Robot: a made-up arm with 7 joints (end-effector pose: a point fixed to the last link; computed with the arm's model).
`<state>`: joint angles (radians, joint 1 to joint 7).
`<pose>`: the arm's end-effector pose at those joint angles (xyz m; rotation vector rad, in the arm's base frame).
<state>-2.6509 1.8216 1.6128 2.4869 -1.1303 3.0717 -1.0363</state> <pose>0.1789 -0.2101 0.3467 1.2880 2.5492 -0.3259</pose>
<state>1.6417 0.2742 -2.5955 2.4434 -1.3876 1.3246 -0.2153</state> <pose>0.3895 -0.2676 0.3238 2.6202 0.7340 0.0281</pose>
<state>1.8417 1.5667 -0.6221 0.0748 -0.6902 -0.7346 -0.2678</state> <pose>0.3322 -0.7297 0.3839 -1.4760 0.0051 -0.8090</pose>
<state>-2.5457 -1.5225 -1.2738 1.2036 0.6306 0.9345 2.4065</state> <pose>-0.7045 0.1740 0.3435 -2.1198 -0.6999 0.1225</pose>
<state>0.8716 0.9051 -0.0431 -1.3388 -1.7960 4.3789 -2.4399</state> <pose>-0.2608 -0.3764 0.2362 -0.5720 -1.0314 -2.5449</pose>
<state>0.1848 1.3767 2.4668 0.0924 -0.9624 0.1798 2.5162</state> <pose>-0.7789 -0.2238 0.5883 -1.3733 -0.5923 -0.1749</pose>
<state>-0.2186 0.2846 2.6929 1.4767 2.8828 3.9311 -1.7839</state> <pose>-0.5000 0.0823 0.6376 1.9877 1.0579 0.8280</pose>
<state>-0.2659 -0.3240 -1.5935 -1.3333 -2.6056 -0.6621 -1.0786</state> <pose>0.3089 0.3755 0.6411 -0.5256 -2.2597 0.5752</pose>
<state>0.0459 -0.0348 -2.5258 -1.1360 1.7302 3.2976 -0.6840</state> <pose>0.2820 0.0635 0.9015 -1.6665 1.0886 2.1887</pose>
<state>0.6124 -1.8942 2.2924 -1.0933 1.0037 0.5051 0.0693</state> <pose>0.5717 -0.0397 -0.0703 -0.1507 1.3827 -0.3620</pose>
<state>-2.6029 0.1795 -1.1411 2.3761 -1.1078 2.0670 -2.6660</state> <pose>-0.3917 0.2265 0.5285 -2.4678 -0.1919 1.6986</pose>
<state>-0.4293 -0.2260 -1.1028 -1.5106 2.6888 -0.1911 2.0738</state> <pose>0.1711 0.4315 0.7341 -2.9773 0.8089 -0.3793</pose>
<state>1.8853 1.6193 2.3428 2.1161 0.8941 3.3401 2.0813</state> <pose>-0.1386 -0.0889 0.1968 0.0107 -1.3825 1.9078</pose>
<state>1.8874 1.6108 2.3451 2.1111 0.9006 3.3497 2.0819</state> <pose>-0.1370 -0.0911 0.1953 0.0088 -1.3659 1.9284</pose>
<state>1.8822 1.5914 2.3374 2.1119 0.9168 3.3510 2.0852</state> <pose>-0.1367 -0.0932 0.1974 -0.0117 -1.3267 1.9398</pose>
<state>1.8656 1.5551 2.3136 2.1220 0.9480 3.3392 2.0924</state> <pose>-0.1385 -0.0948 0.2051 -0.0604 -1.2519 1.9354</pose>
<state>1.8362 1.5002 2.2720 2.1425 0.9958 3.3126 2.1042</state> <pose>-0.1425 -0.0944 0.2190 -0.1402 -1.1370 1.9108</pose>
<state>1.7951 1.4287 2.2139 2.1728 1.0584 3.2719 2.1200</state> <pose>-0.1482 -0.0905 0.2382 -0.2469 -0.9837 1.8639</pose>
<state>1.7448 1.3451 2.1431 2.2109 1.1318 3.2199 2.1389</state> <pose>-0.1539 -0.0813 0.2605 -0.3712 -0.7986 1.7955</pose>
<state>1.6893 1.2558 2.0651 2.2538 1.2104 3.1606 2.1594</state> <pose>-0.1578 -0.0666 0.2828 -0.5000 -0.5930 1.7098</pose>
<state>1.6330 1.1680 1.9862 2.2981 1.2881 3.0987 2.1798</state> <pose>-0.1584 -0.0480 0.3025 -0.6200 -0.3817 1.6138</pose>
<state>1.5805 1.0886 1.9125 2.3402 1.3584 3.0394 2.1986</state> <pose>-0.1552 -0.0284 0.3178 -0.7205 -0.1822 1.5175</pose>
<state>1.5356 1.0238 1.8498 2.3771 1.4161 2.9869 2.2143</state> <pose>-0.1494 -0.0107 0.3282 -0.7964 -0.0119 1.4304</pose>
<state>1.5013 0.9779 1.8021 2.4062 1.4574 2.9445 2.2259</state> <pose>-0.1430 0.0033 0.3346 -0.8477 0.1151 1.3610</pose>
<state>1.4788 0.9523 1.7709 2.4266 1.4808 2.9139 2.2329</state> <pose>-0.1377 0.0129 0.3383 -0.8780 0.1920 1.3135</pose>
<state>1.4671 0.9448 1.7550 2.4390 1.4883 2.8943 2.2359</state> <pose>-0.1343 0.0188 0.3404 -0.8927 0.2221 1.2870</pose>
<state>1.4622 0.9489 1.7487 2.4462 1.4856 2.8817 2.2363</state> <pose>-0.1324 0.0223 0.3418 -0.8984 0.2221 1.2737</pose>
